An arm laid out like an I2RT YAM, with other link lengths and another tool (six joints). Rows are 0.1 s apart.
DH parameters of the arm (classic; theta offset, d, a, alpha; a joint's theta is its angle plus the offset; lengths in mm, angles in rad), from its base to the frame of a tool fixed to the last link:
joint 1: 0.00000 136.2 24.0 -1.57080
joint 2: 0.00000 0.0 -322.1 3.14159
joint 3: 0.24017 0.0 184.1 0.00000
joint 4: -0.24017 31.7 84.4 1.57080
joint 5: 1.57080 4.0 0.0 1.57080
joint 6: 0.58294 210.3 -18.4 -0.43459
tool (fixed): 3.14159 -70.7 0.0 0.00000
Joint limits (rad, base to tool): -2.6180..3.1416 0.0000..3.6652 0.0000..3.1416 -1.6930..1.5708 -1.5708..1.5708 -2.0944..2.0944
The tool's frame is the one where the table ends.
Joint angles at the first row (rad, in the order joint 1, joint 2, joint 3, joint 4, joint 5, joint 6):
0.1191, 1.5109, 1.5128, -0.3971, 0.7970, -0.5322
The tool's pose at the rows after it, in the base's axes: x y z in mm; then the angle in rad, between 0 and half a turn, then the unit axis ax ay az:
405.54 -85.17 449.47 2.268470 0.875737 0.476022 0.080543
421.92 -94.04 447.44 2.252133 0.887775 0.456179 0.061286
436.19 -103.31 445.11 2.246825 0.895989 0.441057 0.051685
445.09 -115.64 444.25 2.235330 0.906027 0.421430 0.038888
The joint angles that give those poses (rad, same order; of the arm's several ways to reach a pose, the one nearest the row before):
0.1059, 1.5720, 1.5685, -0.3967, 0.8264, -0.5423
0.0917, 1.6380, 1.6265, -0.3968, 0.8694, -0.5421
0.0710, 1.6934, 1.6782, -0.3969, 0.8848, -0.5384
0.0473, 1.7363, 1.7212, -0.3964, 0.9095, -0.5386

